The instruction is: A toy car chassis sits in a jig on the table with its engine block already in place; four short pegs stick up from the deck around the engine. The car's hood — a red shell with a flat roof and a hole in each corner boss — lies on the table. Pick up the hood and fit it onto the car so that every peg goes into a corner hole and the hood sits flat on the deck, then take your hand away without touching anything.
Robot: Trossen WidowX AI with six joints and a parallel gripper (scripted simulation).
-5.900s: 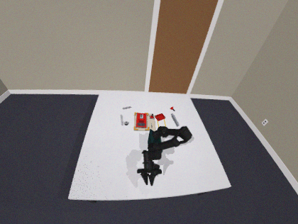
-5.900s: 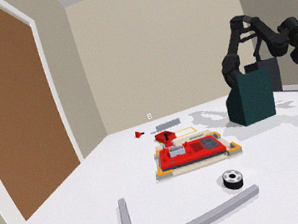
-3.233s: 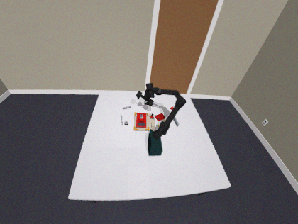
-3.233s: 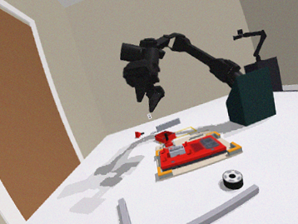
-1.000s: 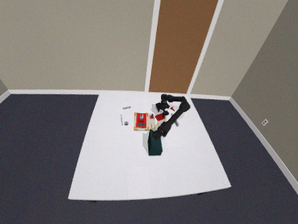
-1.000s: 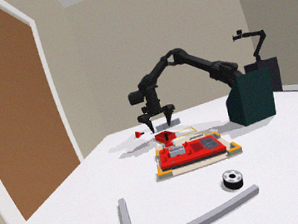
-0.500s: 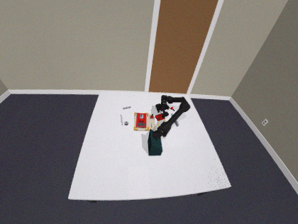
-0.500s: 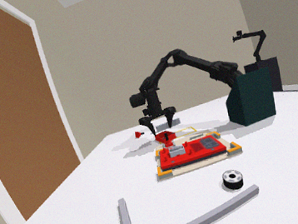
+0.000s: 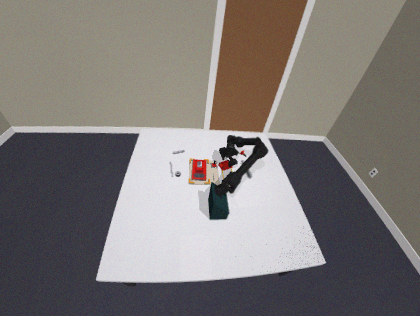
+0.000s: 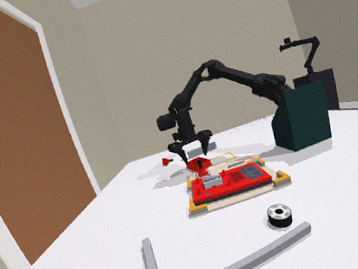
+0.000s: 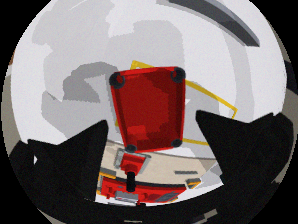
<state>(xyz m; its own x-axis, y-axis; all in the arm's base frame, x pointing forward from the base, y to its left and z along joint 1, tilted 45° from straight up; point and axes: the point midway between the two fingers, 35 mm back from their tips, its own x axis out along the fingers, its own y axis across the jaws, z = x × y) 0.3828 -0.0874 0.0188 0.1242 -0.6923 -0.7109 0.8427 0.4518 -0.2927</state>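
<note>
The red hood lies 20 mm below my gripper tip. The rest, counted from my gripper tip: black wheel (150 mm behind, 360 mm to the left, 20 mm below); then grey engine block (40 mm behind, 220 mm to the left, 10 mm below).
</note>
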